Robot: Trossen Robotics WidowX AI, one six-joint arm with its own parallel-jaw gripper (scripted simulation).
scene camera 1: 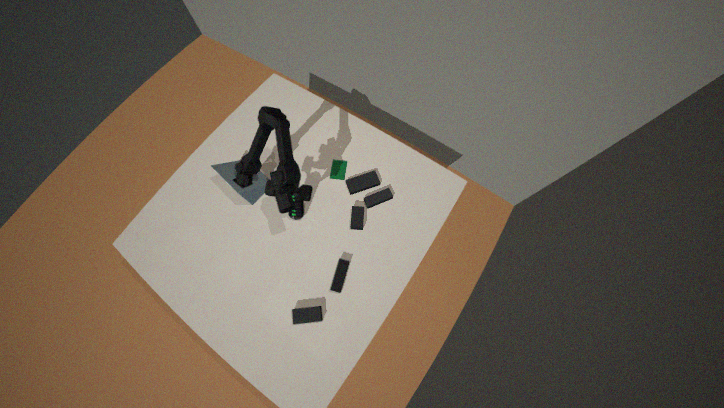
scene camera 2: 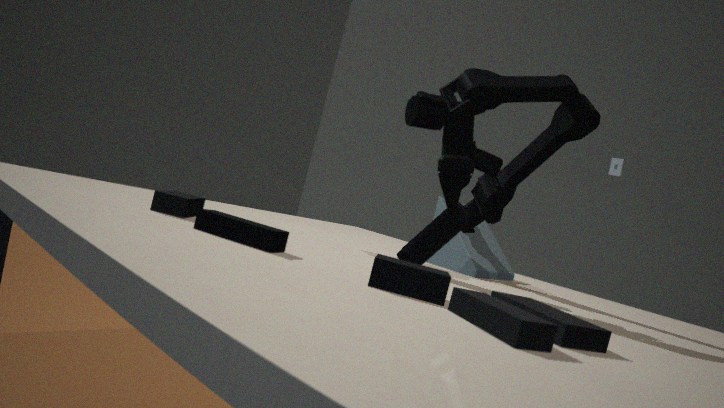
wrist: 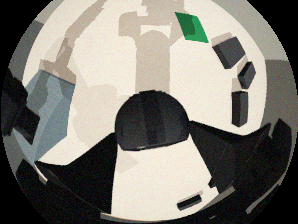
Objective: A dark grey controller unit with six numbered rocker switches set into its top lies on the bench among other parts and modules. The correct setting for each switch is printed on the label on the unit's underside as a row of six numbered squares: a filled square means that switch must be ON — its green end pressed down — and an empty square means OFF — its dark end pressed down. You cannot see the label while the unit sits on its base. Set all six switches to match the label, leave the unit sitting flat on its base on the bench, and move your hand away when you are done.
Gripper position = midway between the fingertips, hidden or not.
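Looking through scene camera 2, I see my gripper (scene camera 2: 451,214), and the wrist view shows me my gripper (wrist: 153,131) as well.
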